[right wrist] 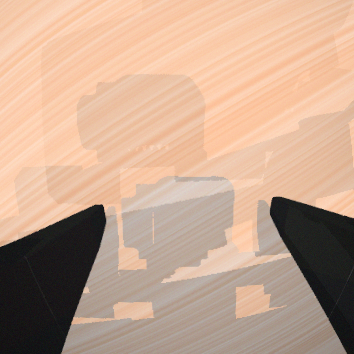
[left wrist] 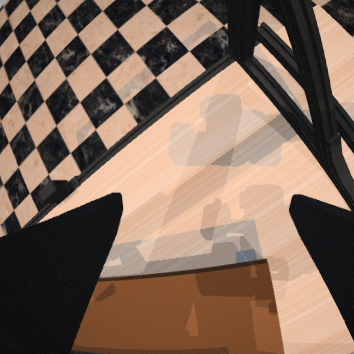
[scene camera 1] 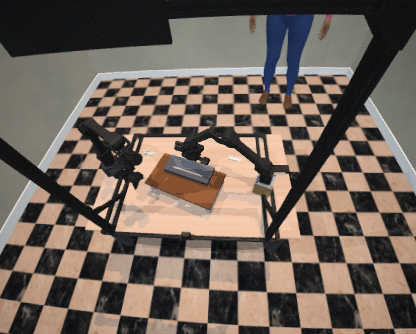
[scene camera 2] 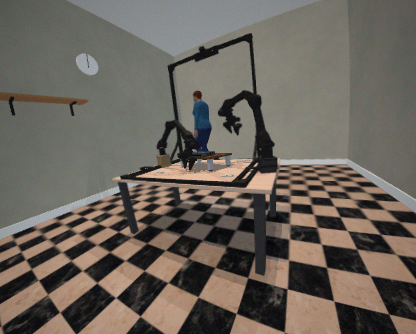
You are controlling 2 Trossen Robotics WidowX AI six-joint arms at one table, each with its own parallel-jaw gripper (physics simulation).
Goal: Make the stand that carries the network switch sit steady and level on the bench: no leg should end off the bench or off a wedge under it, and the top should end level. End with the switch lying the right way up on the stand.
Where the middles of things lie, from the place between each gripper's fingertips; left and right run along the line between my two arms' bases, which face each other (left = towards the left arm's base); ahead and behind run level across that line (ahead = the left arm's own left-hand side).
Scene:
Now: left hand 160 mm short of the brown stand [scene camera 1: 199,194], 220 mm to the left of it and 190 mm above it. Also, from my left hand: dark grey network switch [scene camera 1: 192,170] (220 mm ahead, 230 mm to the right, 120 mm below).
The dark grey network switch lies 12 cm behind my right hand, 10 cm above it and 2 cm to the left of it. From my right hand the other things lie so: brown stand (18 cm behind, 4 cm above, 3 cm to the left).

